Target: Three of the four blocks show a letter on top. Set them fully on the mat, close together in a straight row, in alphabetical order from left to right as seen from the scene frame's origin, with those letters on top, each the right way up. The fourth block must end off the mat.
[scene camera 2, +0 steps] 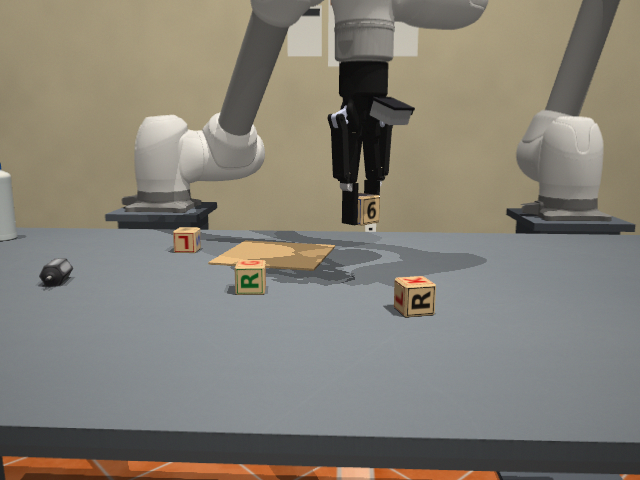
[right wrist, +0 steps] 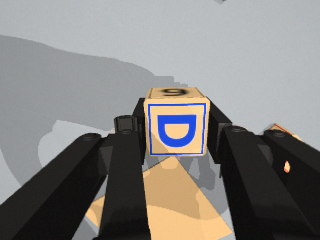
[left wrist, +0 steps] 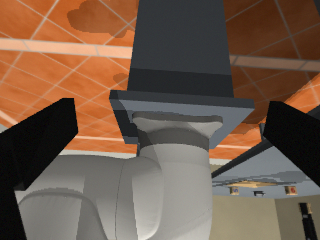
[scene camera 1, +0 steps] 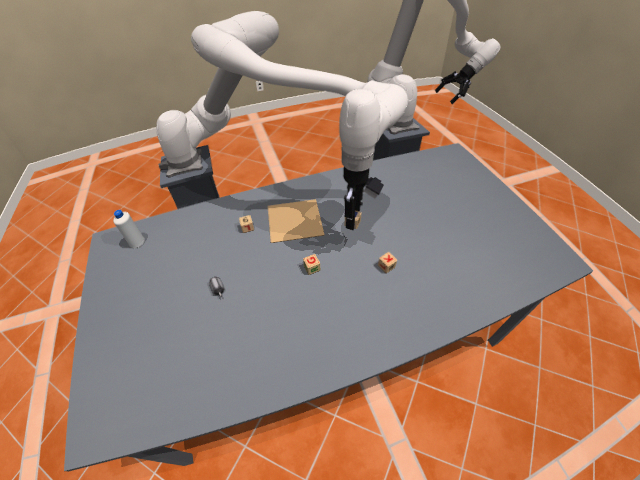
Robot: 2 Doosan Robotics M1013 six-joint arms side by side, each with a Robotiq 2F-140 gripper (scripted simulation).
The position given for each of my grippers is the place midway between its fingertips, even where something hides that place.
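Observation:
I see a mat (scene camera 2: pixel 296 256), and scene camera 1 gives me the mat (scene camera 1: pixel 298 220) as well. A g block (scene camera 2: pixel 250 275) is here too. There is a k block (scene camera 2: pixel 413 296); in the right wrist view it is out of frame, and in the left wrist view the k block is out of frame too. The right wrist view shows me a d block (right wrist: pixel 176 119). My left gripper (left wrist: pixel 171 117) is visible, and so is my right gripper (scene camera 2: pixel 360 222), which I find again as the right gripper (scene camera 1: pixel 352 223) and as the right gripper (right wrist: pixel 173 111).

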